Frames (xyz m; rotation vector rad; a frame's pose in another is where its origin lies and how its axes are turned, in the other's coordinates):
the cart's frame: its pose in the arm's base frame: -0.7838 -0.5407 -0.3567 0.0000 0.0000 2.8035
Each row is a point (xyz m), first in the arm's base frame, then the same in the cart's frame.
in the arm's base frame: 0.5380 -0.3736 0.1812
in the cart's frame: -1.1915 -0.5961 0.5379
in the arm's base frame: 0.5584 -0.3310 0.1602
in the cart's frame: -1.1967 -0.6430 0.5169
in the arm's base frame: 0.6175 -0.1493 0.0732
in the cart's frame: -1.1921 -0.8340 0.4299
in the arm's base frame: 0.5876 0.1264 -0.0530
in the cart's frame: -1.0725 -1.0842 0.3037
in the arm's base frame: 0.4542 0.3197 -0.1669
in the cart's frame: -0.8825 -1.2223 0.1898
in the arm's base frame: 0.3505 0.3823 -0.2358
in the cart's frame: -0.7639 -1.2470 0.1209
